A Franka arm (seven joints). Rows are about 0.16 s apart.
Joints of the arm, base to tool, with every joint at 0 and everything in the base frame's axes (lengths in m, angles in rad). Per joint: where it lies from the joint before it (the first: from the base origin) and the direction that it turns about. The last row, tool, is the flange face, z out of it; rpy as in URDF.
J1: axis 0 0 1 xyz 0 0 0.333
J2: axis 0 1 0 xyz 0 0 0
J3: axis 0 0 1 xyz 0 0 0.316
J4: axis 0 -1 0 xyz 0.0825 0 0
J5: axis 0 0 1 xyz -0.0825 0 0.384
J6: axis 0 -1 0 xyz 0 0 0
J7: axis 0 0 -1 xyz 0.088 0 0
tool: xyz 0 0 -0.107 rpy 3.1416 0 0
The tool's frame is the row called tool.
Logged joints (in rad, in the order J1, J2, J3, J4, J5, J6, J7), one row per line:
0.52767 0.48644 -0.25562 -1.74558 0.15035 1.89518 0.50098
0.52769 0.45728 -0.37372 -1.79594 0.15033 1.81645 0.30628
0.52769 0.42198 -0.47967 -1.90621 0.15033 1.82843 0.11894
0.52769 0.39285 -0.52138 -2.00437 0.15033 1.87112 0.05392
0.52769 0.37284 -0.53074 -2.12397 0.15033 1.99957 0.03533
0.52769 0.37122 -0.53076 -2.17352 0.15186 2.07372 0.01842
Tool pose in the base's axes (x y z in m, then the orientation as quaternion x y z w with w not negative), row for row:
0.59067 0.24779 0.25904 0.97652 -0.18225 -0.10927 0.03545
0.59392 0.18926 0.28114 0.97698 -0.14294 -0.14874 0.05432
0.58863 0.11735 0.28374 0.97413 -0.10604 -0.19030 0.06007
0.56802 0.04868 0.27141 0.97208 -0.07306 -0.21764 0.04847
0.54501 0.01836 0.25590 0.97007 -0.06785 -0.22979 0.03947
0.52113 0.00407 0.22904 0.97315 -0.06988 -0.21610 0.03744
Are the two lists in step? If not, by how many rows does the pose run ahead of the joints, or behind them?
The pose runs 1 row behind the joints: the pose in row i belongs to the joints in row i - 1.
